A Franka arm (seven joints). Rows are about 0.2 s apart.
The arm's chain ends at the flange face. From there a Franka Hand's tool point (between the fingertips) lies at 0.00 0.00 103.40 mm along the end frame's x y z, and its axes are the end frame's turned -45 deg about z.
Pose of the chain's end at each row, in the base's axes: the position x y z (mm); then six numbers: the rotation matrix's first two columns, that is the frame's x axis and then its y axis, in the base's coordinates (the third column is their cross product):
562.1 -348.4 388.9 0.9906 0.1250 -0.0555 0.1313 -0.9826 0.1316
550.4 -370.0 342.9 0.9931 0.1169 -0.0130 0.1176 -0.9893 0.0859
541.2 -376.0 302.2 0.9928 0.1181 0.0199 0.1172 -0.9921 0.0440
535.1 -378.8 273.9 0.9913 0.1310 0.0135 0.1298 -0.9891 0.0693
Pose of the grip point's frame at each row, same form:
558.2 -362.6 286.6 0.6076 0.7832 -0.1323 0.7933 -0.6064 0.0538
550.1 -379.0 239.9 0.6191 0.7822 -0.0699 0.7854 -0.6169 0.0515
543.8 -380.3 198.9 0.6191 0.7850 -0.0170 0.7849 -0.6180 0.0452
537.4 -385.7 170.8 0.6092 0.7920 -0.0395 0.7927 -0.6068 0.0585

